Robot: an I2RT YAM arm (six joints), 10 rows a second.
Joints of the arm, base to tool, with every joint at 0 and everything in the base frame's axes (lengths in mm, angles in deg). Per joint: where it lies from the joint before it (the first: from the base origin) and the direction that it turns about. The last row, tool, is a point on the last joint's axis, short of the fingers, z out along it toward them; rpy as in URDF.
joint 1: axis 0 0 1 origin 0 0 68
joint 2: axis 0 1 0 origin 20 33.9 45.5
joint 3: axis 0 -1 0 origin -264 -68.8 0
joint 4: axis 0 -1 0 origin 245 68.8 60
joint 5: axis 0 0 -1 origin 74 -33.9 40.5
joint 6: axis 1 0 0 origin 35.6 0 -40.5
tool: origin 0 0 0 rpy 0 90 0
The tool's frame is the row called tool.
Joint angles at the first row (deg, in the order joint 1, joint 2, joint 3, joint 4, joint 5, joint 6):
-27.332 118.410 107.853 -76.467 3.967 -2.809
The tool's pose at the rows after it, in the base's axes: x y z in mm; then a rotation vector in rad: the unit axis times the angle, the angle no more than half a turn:
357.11, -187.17, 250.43, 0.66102, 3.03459, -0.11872
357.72, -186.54, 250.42, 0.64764, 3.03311, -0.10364
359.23, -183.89, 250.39, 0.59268, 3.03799, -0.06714
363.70, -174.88, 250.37, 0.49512, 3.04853, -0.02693
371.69, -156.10, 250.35, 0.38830, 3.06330, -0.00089
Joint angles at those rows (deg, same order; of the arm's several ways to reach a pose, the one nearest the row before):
-27.331 118.410 107.854 -76.445 3.727 -2.851
-27.266 118.410 107.853 -76.314 3.115 -3.245
-26.960 118.410 107.854 -76.248 1.672 -4.929
-25.671 118.410 107.852 -76.247 0.098 -7.224
-22.852 118.409 107.851 -76.465 -0.798 -8.382

